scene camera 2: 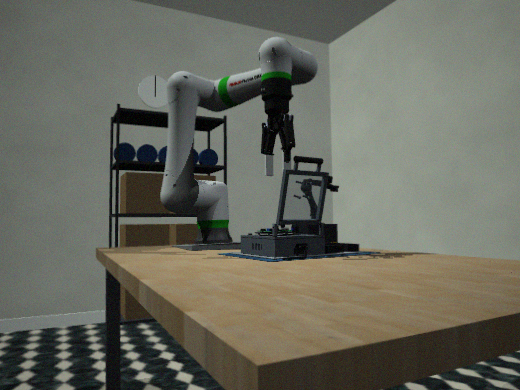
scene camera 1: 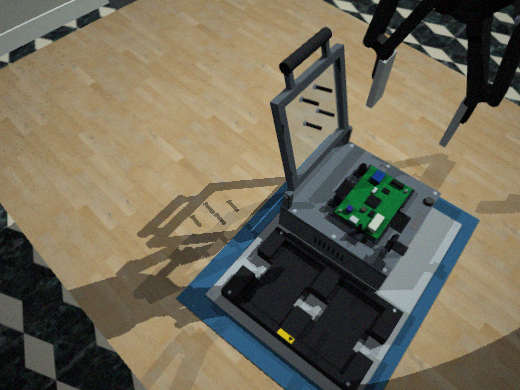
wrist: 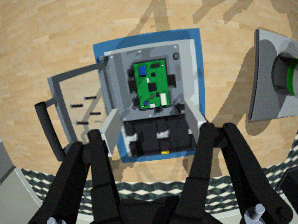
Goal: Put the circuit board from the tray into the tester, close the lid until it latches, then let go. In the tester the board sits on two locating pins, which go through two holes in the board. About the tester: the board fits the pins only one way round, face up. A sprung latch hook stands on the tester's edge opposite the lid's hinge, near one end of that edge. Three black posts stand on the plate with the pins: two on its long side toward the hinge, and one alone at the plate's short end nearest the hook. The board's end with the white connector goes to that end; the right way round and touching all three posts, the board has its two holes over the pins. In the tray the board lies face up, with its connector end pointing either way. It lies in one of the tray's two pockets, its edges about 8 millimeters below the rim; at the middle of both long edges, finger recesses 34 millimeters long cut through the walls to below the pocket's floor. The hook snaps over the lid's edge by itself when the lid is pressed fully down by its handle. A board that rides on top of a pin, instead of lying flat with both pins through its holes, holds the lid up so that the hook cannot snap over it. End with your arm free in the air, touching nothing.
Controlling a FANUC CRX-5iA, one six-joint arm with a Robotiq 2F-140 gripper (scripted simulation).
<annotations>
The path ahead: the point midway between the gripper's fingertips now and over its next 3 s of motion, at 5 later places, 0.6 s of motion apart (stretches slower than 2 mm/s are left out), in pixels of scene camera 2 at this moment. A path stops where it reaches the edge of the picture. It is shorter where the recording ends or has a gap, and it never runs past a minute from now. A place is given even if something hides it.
My gripper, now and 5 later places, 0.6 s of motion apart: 277, 174; 277, 157; 277, 155; 285, 153; 303, 149; 308, 148
</annotations>
